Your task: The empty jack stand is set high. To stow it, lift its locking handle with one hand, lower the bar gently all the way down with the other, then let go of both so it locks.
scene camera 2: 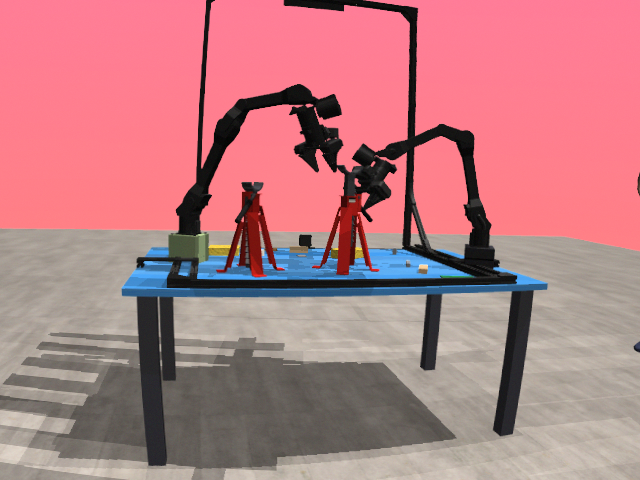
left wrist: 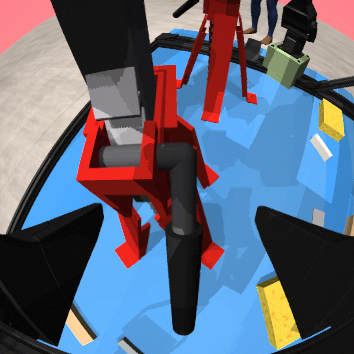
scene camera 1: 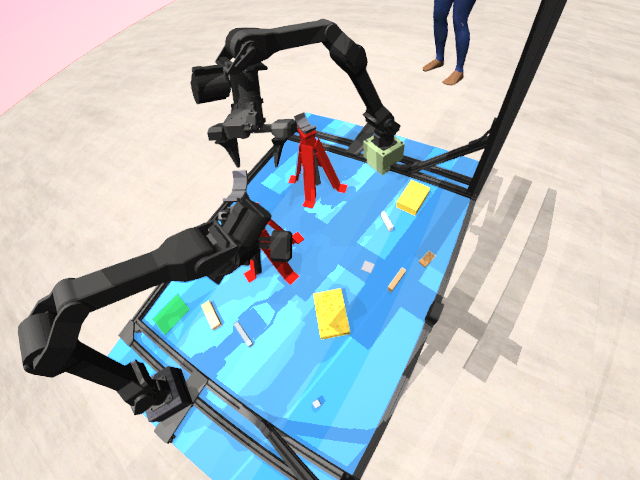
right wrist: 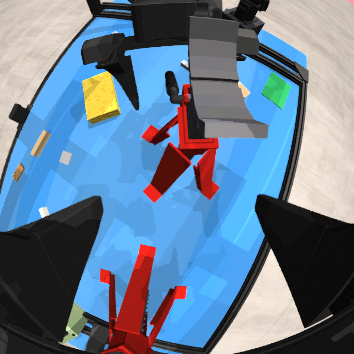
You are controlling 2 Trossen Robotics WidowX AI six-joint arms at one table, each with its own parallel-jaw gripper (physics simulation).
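The empty high-set jack stand is red; its legs [scene camera 2: 347, 235] [right wrist: 167, 171] stand on the table, and its grey saddle [scene camera 1: 239, 181] [right wrist: 215, 65] tops the raised bar [scene camera 2: 349, 184] [left wrist: 107, 40]. Its black locking handle [scene camera 2: 366, 213] [left wrist: 184, 280] [right wrist: 171, 85] hangs downward. My left gripper [left wrist: 181, 213] is open at the handle, which shows between its fingers in the left wrist view without being gripped. My right gripper [scene camera 1: 257, 165] [scene camera 2: 325, 170] [right wrist: 180, 203] is open and empty, above and to one side of the saddle, apart from it. In scene camera 1 my left arm hides the handle.
A second red jack stand [scene camera 1: 308, 175] [scene camera 2: 253, 242] [left wrist: 220, 65] [right wrist: 134, 300] with a low saddle stands nearby. Yellow sponges [scene camera 1: 331, 313] [scene camera 1: 413, 197], a green tile [scene camera 1: 171, 313] and several small blocks lie on the table. A black frame post [scene camera 1: 509, 103] rises at one edge.
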